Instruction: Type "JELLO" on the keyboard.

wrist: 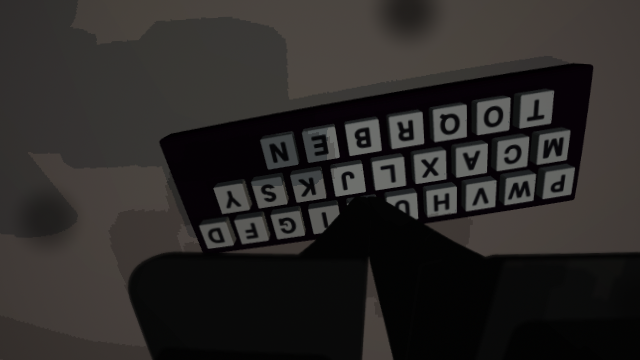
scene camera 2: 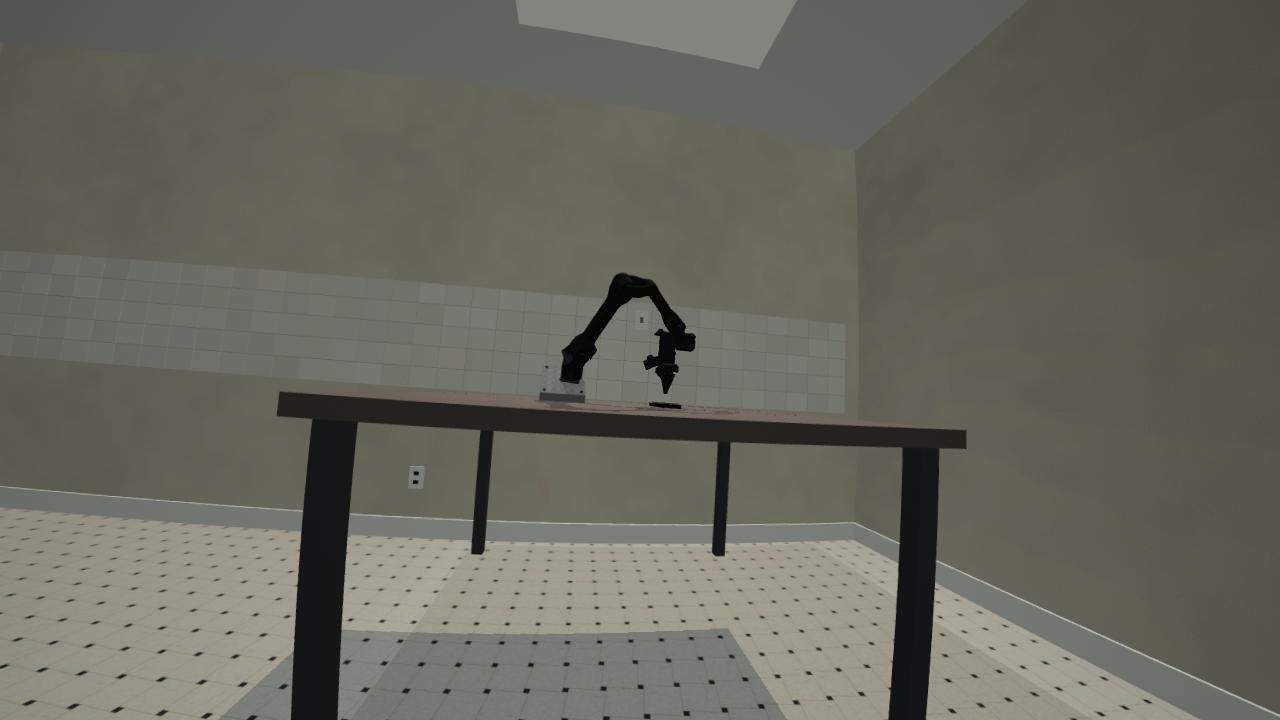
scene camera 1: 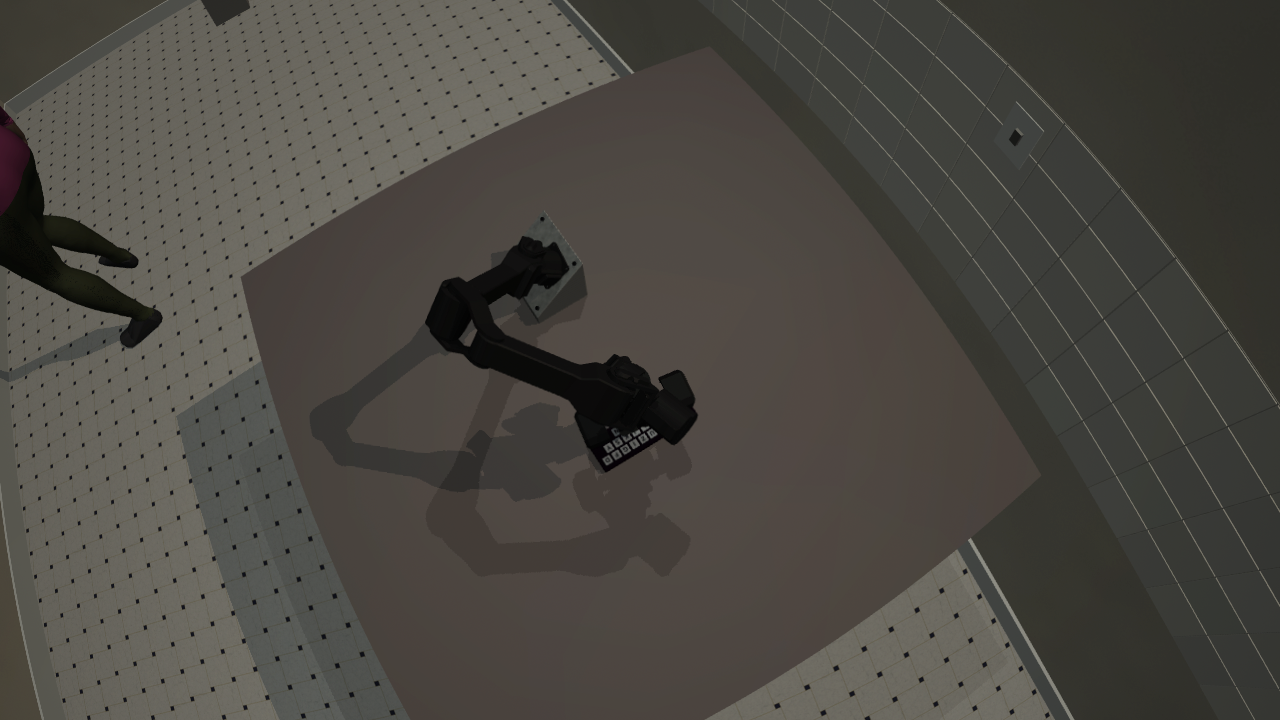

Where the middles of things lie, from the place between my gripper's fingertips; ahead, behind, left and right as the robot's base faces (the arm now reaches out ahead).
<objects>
Now: the black keyboard [wrist: 492, 144] 4 cm below my hand and 1 cm to the left of it.
</objects>
